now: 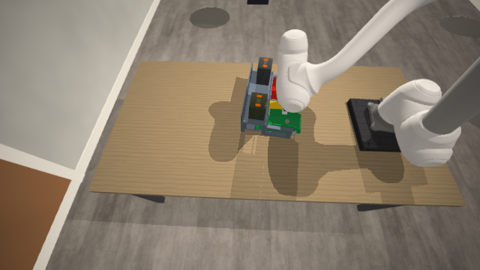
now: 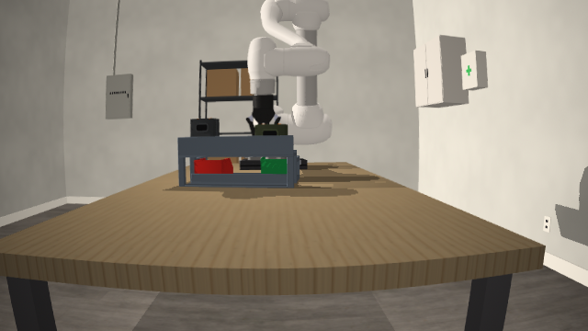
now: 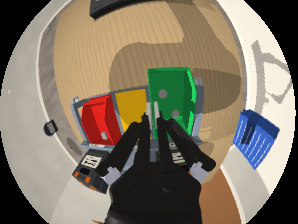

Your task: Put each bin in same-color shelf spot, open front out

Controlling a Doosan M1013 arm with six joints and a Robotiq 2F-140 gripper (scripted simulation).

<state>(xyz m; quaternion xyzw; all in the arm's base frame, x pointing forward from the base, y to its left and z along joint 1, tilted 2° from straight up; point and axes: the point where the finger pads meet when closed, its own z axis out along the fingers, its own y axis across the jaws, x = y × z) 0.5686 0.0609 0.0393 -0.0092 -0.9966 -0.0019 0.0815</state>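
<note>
Now: hand 50 mm to the right of the green bin, 40 mm above it and 10 mm past it. The rest, counted from my hand: red bin: 180 mm to the right, 50 mm below, 40 mm ahead.
</note>
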